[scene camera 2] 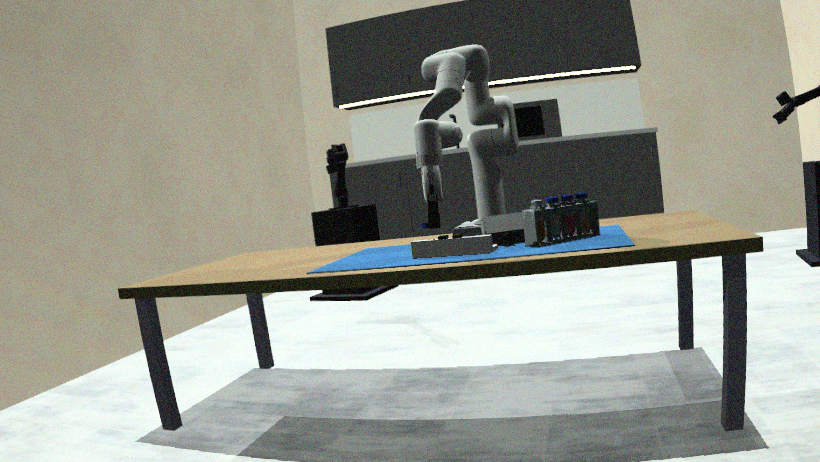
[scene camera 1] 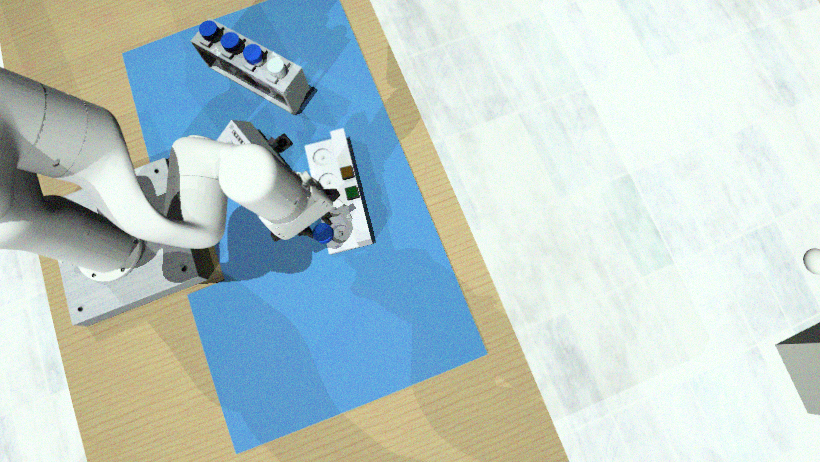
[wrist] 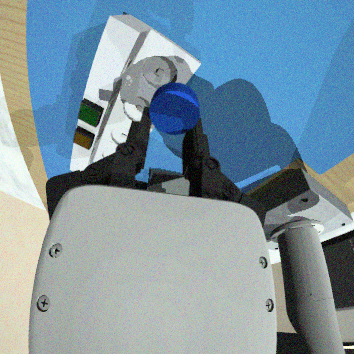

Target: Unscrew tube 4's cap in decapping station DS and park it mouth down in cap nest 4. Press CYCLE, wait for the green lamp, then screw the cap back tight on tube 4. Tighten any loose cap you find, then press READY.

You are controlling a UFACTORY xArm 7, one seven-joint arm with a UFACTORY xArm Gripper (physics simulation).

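Frame: origin at the arm's base, x ahead, y left, z up, level; centimetres.
Seen in the pictures: gripper, fingertip midpoint: (scene camera 2: 434,228) (scene camera 1: 318,224) (wrist: 168,125); arm's base at its link origin: (scene camera 1: 109,248) (wrist: 295,230).
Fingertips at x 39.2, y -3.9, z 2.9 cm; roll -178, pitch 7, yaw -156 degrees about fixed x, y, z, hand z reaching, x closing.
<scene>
Offsets run from my fingertips to a thing's top centre. "spot": to the spot under its first point. Level surfaces: height alone.
My gripper (scene camera 2: 432,224) (wrist: 168,125) is shut on a blue cap @(dx +0.8, dy -2.0, dz +1.8 cm) (scene camera 1: 323,233) (scene camera 2: 424,225) (wrist: 174,108). The cap is held in the air above the white panel block @(dx +3.7, dy +7.0, dz -1.6 cm) (scene camera 1: 361,219) (scene camera 2: 453,247) (wrist: 101,68), near its end nest @(dx +2.9, dy -0.9, dz -6.1 cm) (scene camera 1: 341,231) (wrist: 159,72). Further round nests (scene camera 1: 321,156) (scene camera 1: 328,180) show on the block, beside an amber button @(spot: dx +6.3, dy +9.1, dz -1.6 cm) (scene camera 1: 346,172) (wrist: 83,138) and a dark green button @(spot: dx +6.6, dy +5.1, dz -1.6 cm) (scene camera 1: 351,192) (wrist: 90,112). In scene camera 1 the fingers are mostly hidden by the wrist. I cannot read nest numbers or tell which tube the cap fits.
A grey rack @(spot: dx -0.1, dy +27.5, dz -1.9 cm) (scene camera 1: 298,90) (scene camera 2: 530,230) holds several tubes, three with blue caps @(dx -14.3, dy +39.9, dz +5.2 cm) (scene camera 1: 207,29) @(dx -10.4, dy +36.4, dz +5.2 cm) (scene camera 1: 230,42) @(dx -6.5, dy +32.9, dz +5.2 cm) (scene camera 1: 253,54) and one with a pale top @(dz +5.0 cm) (scene camera 1: 276,67). A grey-white block @(dx -11.3, dy +16.4, dz +1.5 cm) (scene camera 1: 234,133), partly behind the arm, has a small black fixture @(spot: dx -5.4, dy +19.3, dz -5.9 cm) (scene camera 1: 281,142) beside it. All stand on the blue mat @(dz -6.9 cm) (scene camera 1: 344,344).
</scene>
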